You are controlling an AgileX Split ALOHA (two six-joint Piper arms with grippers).
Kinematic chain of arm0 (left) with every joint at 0, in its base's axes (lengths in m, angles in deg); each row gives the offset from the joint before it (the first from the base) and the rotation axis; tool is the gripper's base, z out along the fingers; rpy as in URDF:
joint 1: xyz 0 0 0.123 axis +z
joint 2: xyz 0 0 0 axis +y
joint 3: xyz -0.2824 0 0.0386 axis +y
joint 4: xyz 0.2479 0 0.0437 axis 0.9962 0 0.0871
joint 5: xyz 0 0 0 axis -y
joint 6: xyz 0.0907 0 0.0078 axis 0.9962 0 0.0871
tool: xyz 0 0 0 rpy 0 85 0
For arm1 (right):
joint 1: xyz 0 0 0.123 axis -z
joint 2: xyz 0 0 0 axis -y
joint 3: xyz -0.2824 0 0.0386 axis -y
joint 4: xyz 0.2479 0 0.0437 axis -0.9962 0 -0.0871
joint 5: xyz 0 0 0 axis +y
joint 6: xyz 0.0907 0 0.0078 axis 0.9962 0 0.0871
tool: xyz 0 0 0 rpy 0 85 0
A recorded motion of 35 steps. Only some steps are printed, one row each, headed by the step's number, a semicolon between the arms.
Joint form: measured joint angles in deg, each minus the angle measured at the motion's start. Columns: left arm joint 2, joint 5, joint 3, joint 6, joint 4, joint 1; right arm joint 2, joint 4, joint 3, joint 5, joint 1, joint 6.
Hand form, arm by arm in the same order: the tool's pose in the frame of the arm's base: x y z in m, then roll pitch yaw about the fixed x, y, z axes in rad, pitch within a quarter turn. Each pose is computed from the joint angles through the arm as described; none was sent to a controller.
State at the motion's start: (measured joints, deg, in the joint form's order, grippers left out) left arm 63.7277 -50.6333 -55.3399 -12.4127 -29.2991 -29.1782; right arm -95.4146 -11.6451 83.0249 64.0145 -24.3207 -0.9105
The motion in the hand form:
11: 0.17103 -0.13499 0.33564 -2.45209 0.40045 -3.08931; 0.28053 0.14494 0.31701 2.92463 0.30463 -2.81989
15: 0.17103 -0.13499 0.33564 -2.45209 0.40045 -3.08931; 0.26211 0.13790 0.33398 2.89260 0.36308 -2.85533
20: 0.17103 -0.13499 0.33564 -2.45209 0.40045 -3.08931; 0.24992 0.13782 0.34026 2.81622 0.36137 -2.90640
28: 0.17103 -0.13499 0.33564 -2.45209 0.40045 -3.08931; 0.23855 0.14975 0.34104 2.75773 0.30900 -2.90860
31: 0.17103 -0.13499 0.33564 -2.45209 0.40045 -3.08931; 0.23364 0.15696 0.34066 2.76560 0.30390 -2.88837
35: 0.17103 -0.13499 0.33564 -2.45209 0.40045 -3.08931; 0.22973 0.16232 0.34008 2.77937 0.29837 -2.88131
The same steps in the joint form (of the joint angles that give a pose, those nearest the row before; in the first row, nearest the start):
11: 0.00 0.00 0.00 0.02 0.00 0.00; 6.10 0.00 -4.61 1.94 0.05 1.78
15: 0.00 0.00 0.00 0.02 0.00 0.00; 11.17 -0.90 -6.81 1.02 0.04 3.05
20: 0.00 0.00 0.00 0.02 0.00 0.00; 13.64 -4.43 -8.29 1.13 0.05 4.44
28: 0.00 0.00 0.00 0.02 0.00 0.00; 13.94 -7.38 -8.47 3.06 -2.23 6.44
31: 0.00 0.00 0.00 0.02 0.00 0.00; 13.94 -6.62 -8.47 3.12 -4.21 7.57
35: 0.00 0.00 0.00 0.02 0.00 0.00; 13.94 -5.33 -8.47 3.12 -5.92 9.36

